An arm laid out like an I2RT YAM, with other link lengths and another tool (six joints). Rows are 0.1 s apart.
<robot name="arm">
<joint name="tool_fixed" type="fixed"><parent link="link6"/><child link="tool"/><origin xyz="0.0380 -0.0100 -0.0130" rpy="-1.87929 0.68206 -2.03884"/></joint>
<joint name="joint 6" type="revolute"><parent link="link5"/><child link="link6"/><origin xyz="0.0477 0.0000 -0.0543" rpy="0.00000 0.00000 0.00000"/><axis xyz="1 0 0"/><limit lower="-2.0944" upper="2.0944"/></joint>
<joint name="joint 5" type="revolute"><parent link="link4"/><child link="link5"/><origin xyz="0.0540 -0.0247 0.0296" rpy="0.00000 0.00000 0.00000"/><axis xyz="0 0 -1"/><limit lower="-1.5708" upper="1.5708"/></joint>
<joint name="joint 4" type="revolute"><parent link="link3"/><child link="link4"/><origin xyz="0.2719 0.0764 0.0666" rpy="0.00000 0.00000 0.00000"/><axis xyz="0 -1 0"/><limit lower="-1.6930" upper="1.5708"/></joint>
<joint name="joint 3" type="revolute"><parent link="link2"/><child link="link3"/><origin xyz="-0.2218 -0.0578 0.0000" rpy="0.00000 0.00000 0.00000"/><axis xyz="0 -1 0"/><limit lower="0.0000" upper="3.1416"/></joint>
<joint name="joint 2" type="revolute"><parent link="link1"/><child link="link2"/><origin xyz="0.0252 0.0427 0.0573" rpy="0.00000 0.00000 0.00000"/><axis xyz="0 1 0"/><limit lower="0.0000" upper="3.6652"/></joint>
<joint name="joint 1" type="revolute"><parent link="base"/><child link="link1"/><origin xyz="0.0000 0.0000 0.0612" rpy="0.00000 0.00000 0.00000"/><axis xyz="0 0 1"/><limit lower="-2.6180" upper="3.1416"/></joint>
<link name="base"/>
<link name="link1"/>
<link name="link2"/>
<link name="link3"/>
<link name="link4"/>
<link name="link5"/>
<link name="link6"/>
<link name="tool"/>
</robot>
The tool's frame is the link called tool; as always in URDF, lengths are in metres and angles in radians.
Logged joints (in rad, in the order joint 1, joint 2, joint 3, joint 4, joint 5, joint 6), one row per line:
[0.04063 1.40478 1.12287 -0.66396 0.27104 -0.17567]
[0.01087 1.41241 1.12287 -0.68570 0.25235 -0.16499]
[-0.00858 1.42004 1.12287 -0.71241 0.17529 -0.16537]
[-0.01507 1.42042 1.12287 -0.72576 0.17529 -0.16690]
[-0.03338 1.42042 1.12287 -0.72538 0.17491 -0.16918]
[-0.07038 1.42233 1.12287 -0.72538 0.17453 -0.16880]
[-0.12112 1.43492 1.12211 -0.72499 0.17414 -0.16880]
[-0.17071 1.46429 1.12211 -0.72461 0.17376 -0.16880]
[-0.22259 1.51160 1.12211 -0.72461 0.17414 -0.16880]
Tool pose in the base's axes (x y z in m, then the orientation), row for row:
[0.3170 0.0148 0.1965 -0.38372 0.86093 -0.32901 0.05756]
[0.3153 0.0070 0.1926 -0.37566 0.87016 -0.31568 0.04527]
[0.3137 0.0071 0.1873 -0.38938 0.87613 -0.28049 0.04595]
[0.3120 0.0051 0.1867 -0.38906 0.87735 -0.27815 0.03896]
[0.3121 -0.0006 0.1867 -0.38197 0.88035 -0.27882 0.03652]
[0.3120 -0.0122 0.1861 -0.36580 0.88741 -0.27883 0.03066]
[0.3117 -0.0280 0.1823 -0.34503 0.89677 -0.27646 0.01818]
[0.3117 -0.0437 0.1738 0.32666 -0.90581 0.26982 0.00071]
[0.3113 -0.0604 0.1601 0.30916 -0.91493 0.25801 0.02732]
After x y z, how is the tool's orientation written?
As a quaternion, x y z w.
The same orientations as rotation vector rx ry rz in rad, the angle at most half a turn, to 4 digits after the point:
[-1.1632 2.6099 -0.9974]
[-1.1473 2.6576 -0.9641]
[-1.1887 2.6747 -0.8563]
[-1.1929 2.6899 -0.8528]
[-1.1729 2.7032 -0.8561]
[-1.1273 2.7348 -0.8593]
[-1.0716 2.7851 -0.8586]
[1.0258 -2.8444 0.8473]
[0.9547 -2.8254 0.7968]

